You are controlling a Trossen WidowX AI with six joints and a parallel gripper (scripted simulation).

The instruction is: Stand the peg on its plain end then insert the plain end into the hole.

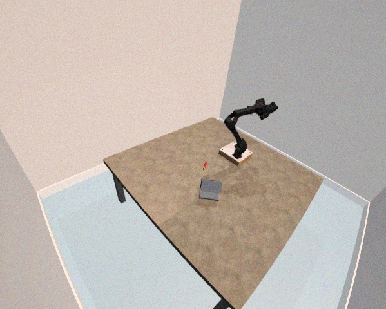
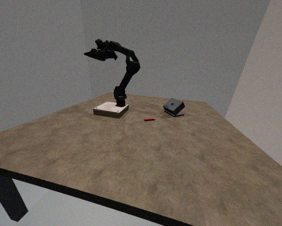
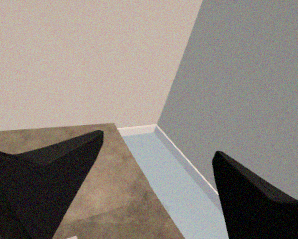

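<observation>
My gripper tip is 49 cm short of the red peg, 40 cm above it and 7 cm to the right of it. Round my gripper tip: grey sloped panel 60 cm ahead, 34 cm below, 28 cm to the left.
</observation>
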